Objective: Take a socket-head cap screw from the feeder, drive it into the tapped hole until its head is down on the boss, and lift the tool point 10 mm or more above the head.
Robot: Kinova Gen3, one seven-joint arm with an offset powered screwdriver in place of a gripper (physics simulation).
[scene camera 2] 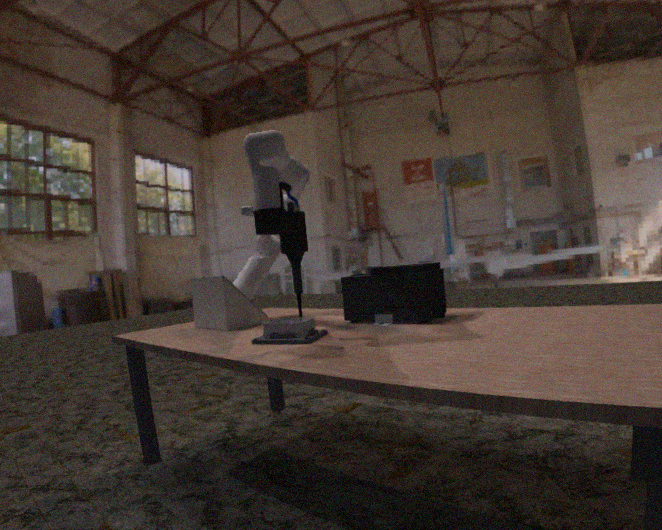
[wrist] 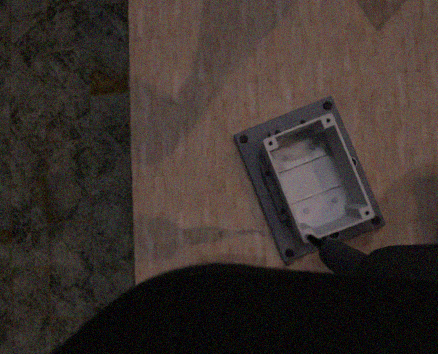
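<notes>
My gripper, a black screwdriver tool point(scene camera 2: 300, 315) point(wrist: 311, 238), points straight down in the scene view, its thin tip at the top of the grey open housing point(scene camera 2: 288, 327) point(wrist: 348, 172). In the wrist view the tip covers the housing's lower-left corner boss, so that boss's hole is hidden. A screw on the tip or in that hole cannot be made out, nor can contact. The other corner bosses, such as the upper-left boss point(wrist: 270, 143), show dark holes. The housing sits on a dark base plate point(scene camera 2: 262, 340) point(wrist: 255, 170). Which object is the feeder cannot be told for certain.
A black block-shaped unit point(scene camera 2: 393, 292) with a small pale tab at its foot stands right of the housing in the scene view. A grey wedge-shaped block point(scene camera 2: 218, 306) stands to the left. The wooden table's point(scene camera 2: 496, 353) point(wrist: 175, 190) left edge shows in the wrist view.
</notes>
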